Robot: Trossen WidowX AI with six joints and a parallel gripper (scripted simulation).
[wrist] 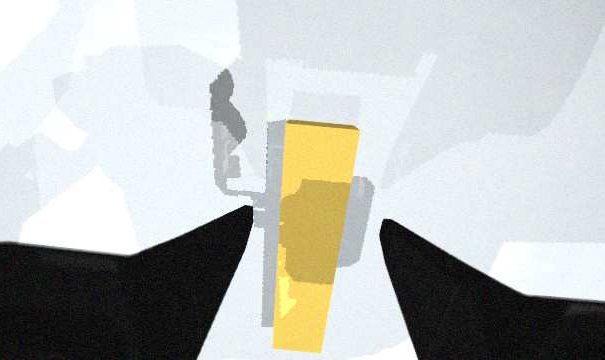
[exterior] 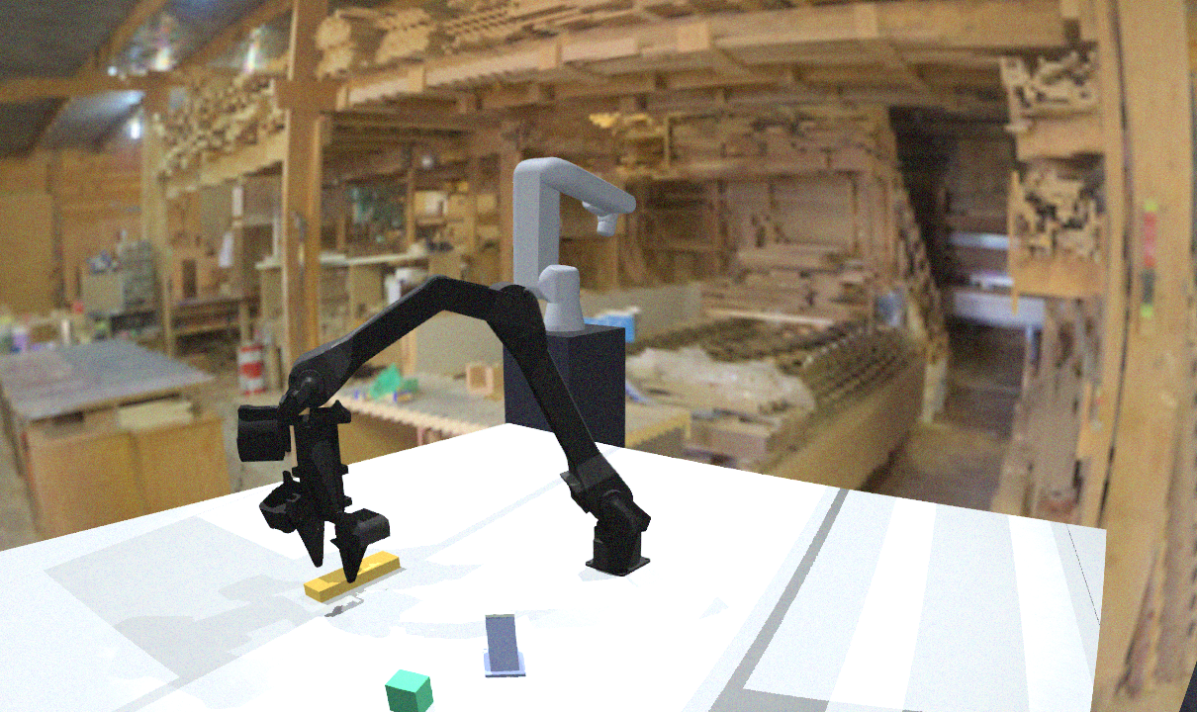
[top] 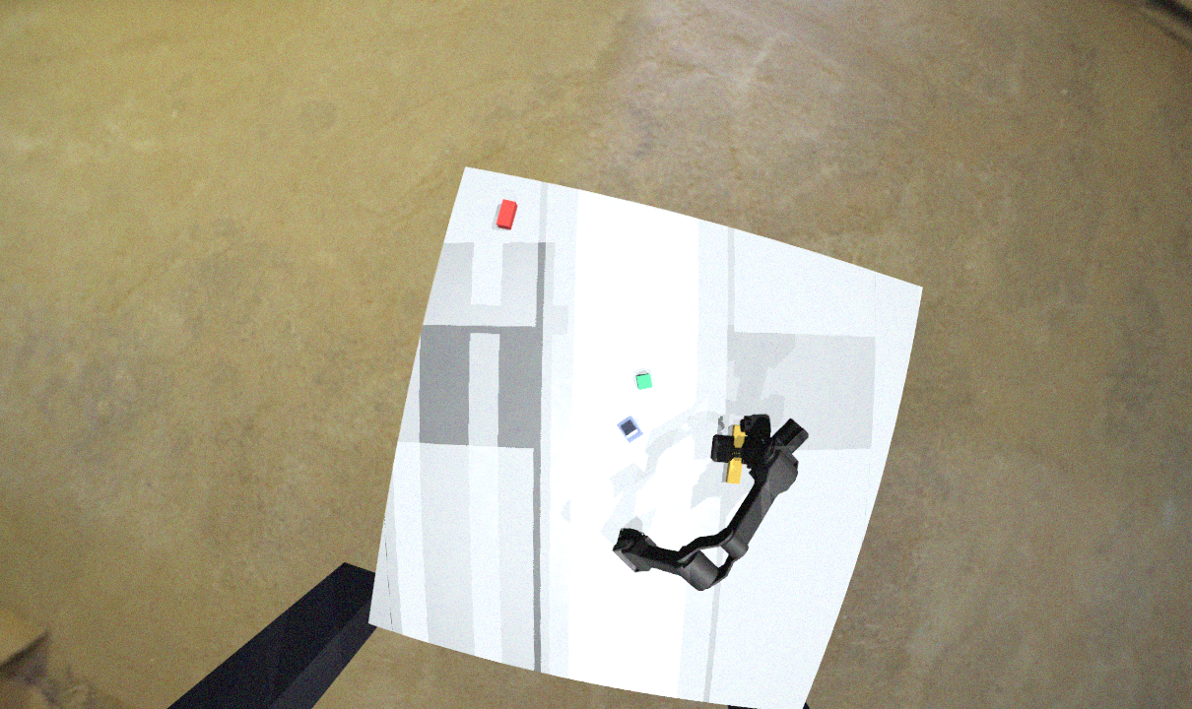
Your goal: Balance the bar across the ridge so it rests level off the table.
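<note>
Right now my gripper tip is 3 cm past the yellow bar and 1 cm above it. Round my gripper tip: green cube 28 cm to the left, 10 cm ahead; red block 71 cm to the left, 42 cm ahead.
</note>
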